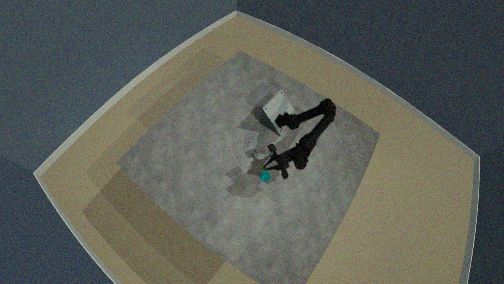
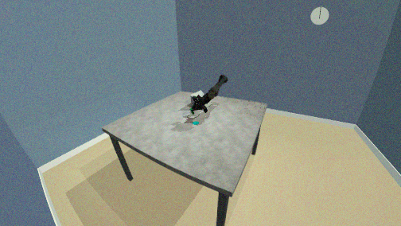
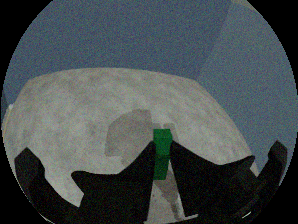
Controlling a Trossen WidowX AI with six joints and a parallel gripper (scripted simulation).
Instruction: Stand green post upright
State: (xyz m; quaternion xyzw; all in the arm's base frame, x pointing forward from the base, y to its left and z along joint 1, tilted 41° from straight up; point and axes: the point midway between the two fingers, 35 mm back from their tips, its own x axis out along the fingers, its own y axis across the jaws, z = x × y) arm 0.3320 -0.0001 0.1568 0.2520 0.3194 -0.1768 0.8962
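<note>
The cyan circle is 13 cm below my gripper tip, 2 cm to the left of it and 2 cm behind it. Round my gripper tip: green post 2 cm below, 1 cm behind.
</note>
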